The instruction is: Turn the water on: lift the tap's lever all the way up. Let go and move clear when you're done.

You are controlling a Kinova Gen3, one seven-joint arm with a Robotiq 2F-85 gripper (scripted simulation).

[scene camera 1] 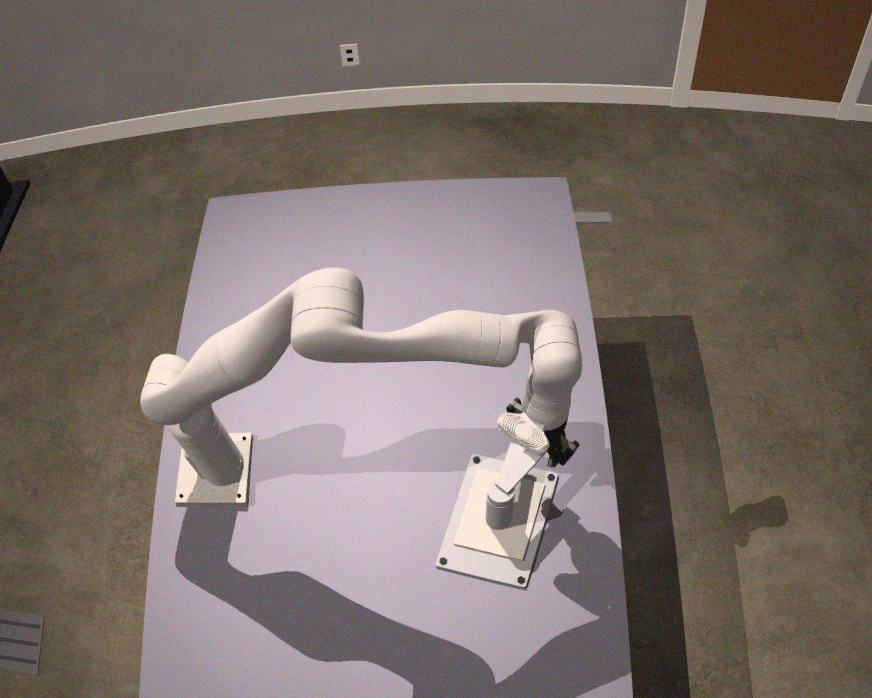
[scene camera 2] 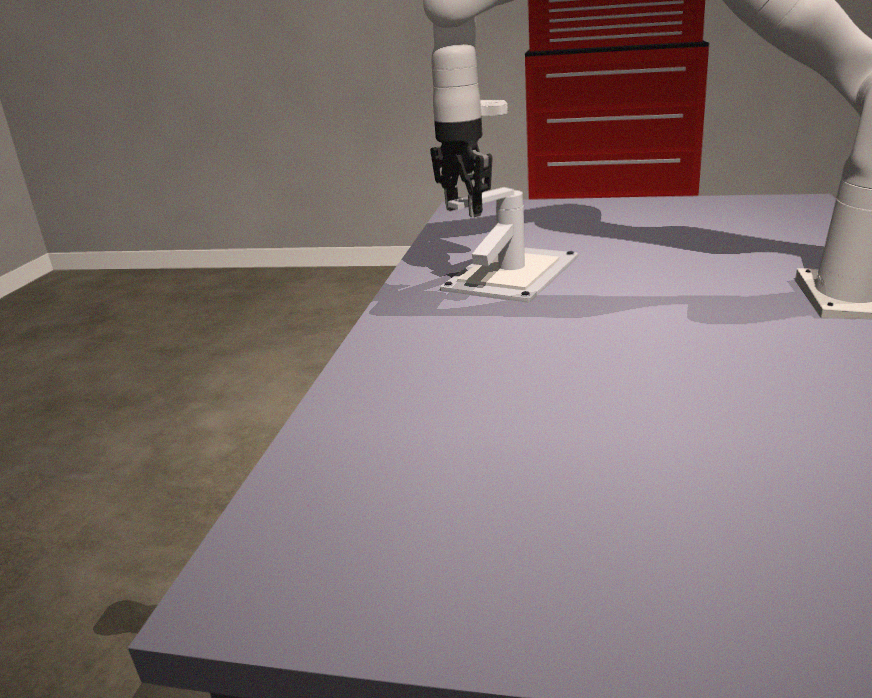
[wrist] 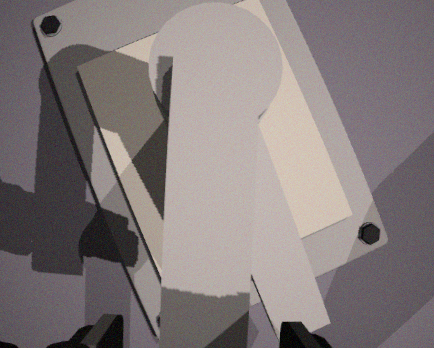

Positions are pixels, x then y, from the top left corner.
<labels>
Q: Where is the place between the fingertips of my gripper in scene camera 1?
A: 538, 453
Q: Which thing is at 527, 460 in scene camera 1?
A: A flat lever.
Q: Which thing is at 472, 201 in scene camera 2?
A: My gripper.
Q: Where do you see a flat lever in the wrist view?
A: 210, 185
</labels>
